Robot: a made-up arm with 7 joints.
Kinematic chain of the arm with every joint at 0, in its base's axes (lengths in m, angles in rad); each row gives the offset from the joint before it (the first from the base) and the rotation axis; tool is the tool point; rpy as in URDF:
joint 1: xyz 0 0 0.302 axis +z
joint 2: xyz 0 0 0 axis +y
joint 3: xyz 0 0 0.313 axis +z
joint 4: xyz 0.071 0 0 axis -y
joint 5: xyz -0.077 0 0.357 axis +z
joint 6: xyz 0 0 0 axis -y
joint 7: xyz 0.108 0 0 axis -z
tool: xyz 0 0 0 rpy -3.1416 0 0
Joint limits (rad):
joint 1: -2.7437..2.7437
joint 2: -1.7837..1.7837
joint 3: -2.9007..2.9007
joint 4: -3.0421..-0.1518
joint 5: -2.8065..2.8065
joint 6: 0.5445..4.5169
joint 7: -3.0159..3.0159
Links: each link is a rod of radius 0.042 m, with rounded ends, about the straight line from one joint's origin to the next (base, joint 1, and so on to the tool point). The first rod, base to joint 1, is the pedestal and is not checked.
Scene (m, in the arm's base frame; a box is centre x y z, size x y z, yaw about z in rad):
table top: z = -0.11
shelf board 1: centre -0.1 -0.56 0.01 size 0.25 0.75 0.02 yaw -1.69
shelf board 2: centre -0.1 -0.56 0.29 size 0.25 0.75 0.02 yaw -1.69
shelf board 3: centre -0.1 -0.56 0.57 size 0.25 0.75 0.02 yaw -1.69
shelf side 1: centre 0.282 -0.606 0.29 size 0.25 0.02 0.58 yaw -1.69
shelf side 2: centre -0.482 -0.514 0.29 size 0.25 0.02 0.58 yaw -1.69
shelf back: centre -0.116 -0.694 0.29 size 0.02 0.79 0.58 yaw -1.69
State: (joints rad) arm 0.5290 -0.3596 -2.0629 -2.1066 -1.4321 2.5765 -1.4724
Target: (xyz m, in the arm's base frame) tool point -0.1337 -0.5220 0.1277
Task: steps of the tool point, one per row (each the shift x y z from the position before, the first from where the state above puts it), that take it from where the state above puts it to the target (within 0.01 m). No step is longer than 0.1 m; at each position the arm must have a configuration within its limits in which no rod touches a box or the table.
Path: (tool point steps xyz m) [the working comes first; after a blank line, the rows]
Joints at the target: 0.5806 -0.9950 -2.5020 -1.9507 -1.3557 2.3579 -1.4724
Straight joint move there: touches shelf board 2.

1: 0.0145 0.0506 -0.0048
2: 0.0049 0.0537 -0.0002
3: -0.0001 0.0564 0.0049
4: -0.0748 -0.0239 -0.0570
5: -0.0621 0.0004 -0.0729
6: -0.0397 0.0234 -0.0811
7: -0.0107 0.0414 -0.0794
8: -0.0184 -0.0769 -0.0073
9: -0.0082 -0.0772 0.0006
10: -0.0006 -0.0731 0.0067

